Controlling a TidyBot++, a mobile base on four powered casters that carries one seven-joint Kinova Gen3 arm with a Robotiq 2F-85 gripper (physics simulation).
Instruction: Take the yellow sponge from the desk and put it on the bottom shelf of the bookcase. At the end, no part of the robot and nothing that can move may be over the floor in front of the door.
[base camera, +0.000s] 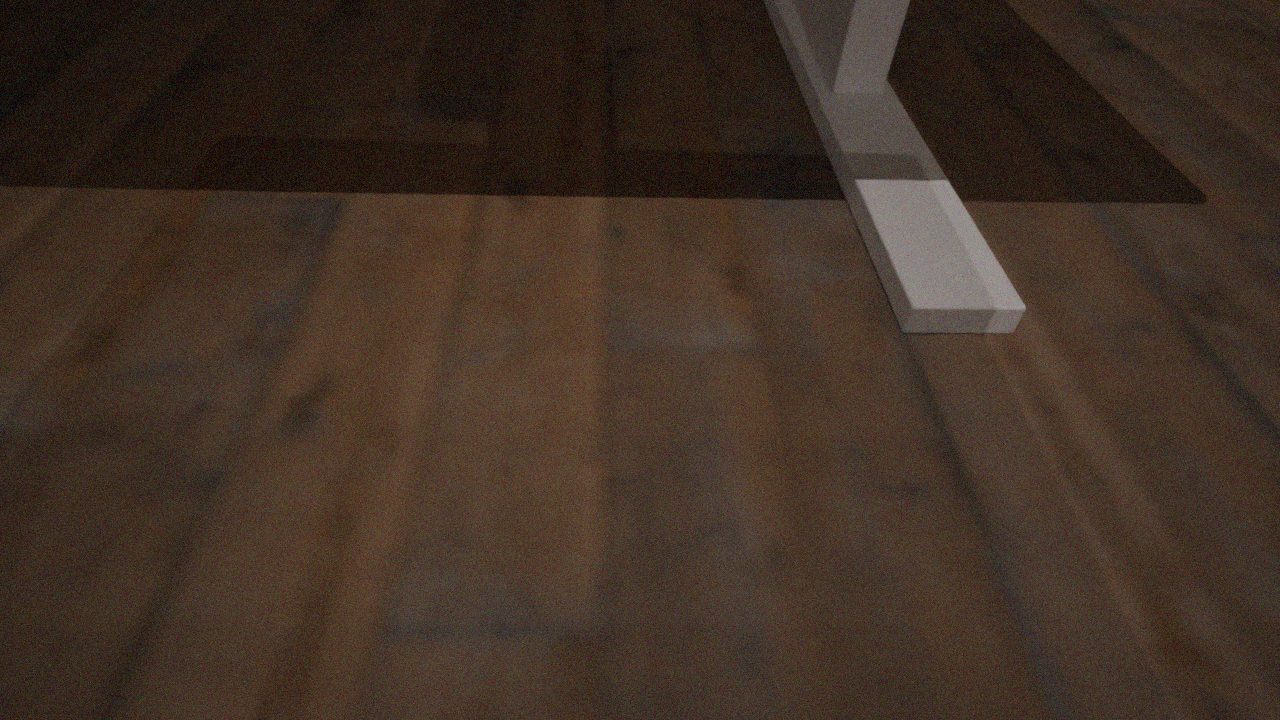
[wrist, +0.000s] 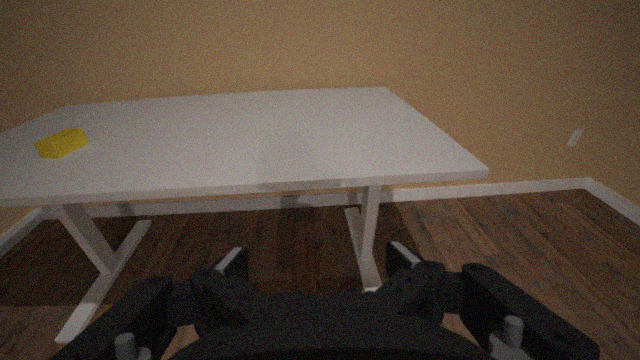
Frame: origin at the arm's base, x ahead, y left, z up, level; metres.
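Seen in the pictures: gripper, between the fingertips: (wrist: 317, 260).
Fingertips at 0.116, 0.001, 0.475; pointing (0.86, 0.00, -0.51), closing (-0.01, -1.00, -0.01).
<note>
Offsets run from my fingertips to a thing's top centre, as dx, dy, dz. "*": to the spot under its first point. Level surfaces: height alone.
The yellow sponge {+0.534, +0.702, -0.107} (wrist: 61, 143) lies on the left part of the white desk {dz -0.152} (wrist: 300, 135) in the wrist view. My gripper (wrist: 317, 260) is open, with its two fingers wide apart and nothing between them. It is in front of the desk's near edge, to the right of the sponge and apart from it. In the base camera view, part of a white desk leg and its foot (base camera: 930, 246) show at the upper right. The bookcase and the door do not show in either view.
In the wrist view, a left desk leg {* +0.648, +0.977, -0.612} (wrist: 87, 237) and a right desk leg {* +0.671, -0.239, -0.598} (wrist: 370, 220) stand on the wooden floor. A tan wall (wrist: 320, 45) with a white baseboard (wrist: 465, 192) is behind the desk. A wall outlet (wrist: 575, 137) is at the right.
</note>
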